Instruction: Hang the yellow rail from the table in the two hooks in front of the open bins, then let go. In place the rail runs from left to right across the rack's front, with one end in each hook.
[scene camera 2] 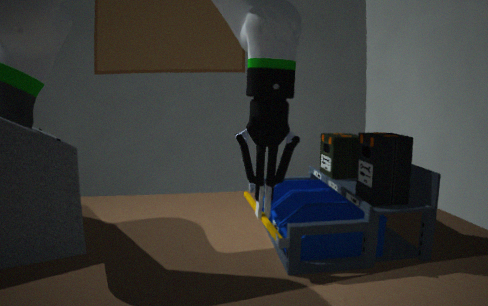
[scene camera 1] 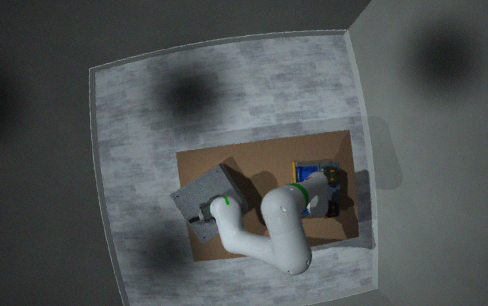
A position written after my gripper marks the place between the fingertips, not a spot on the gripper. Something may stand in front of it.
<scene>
In view: my gripper [scene camera 2: 262, 216], a green box [scene camera 2: 338, 151] and a black box [scene camera 2: 384, 160].
</scene>
